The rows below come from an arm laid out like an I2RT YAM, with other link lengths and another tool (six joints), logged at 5 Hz.
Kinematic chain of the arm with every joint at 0, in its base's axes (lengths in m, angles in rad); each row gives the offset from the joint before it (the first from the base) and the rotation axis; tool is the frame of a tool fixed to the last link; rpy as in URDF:
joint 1: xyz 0 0 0.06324 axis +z
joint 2: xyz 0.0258 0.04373 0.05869 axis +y
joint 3: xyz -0.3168 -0.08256 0 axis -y
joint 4: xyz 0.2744 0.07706 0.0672 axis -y
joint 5: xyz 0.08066 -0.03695 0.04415 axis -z
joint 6: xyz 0.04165 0 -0.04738 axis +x
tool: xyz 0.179 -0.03 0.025 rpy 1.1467 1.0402 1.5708
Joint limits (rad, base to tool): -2.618..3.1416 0..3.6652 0..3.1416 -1.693..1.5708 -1.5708..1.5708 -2.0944..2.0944
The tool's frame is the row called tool.
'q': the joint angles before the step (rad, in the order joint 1, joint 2, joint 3, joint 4, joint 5, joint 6). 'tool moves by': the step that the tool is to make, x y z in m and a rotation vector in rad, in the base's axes. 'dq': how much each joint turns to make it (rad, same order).
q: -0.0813, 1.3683, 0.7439, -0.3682, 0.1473, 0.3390
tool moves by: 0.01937, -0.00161, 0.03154, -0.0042, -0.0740, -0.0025
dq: 0.0000, -0.0153, 0.0582, 0.0001, 0.0000, 0.0031
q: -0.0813, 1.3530, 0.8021, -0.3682, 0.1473, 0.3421
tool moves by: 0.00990, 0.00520, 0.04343, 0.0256, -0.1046, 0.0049
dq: 0.0000, -0.0688, 0.0447, -0.0138, -0.0291, 0.0184
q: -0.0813, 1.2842, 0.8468, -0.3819, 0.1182, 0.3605
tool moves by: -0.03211, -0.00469, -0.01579, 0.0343, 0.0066, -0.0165
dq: -0.0413, -0.0936, -0.1009, -0.0032, -0.0414, 0.0046
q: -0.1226, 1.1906, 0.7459, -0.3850, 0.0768, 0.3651
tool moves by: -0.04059, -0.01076, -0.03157, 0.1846, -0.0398, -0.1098
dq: -0.1380, -0.1134, -0.1505, 0.0413, -0.1579, 0.1071
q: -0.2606, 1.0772, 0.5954, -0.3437, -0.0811, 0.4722
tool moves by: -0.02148, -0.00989, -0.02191, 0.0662, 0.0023, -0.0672
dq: -0.0784, -0.0326, -0.0753, 0.0246, -0.0538, 0.0340
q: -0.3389, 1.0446, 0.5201, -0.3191, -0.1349, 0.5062
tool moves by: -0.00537, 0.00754, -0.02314, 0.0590, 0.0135, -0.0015
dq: -0.0154, 0.0229, -0.0522, 0.0460, -0.0476, 0.0230
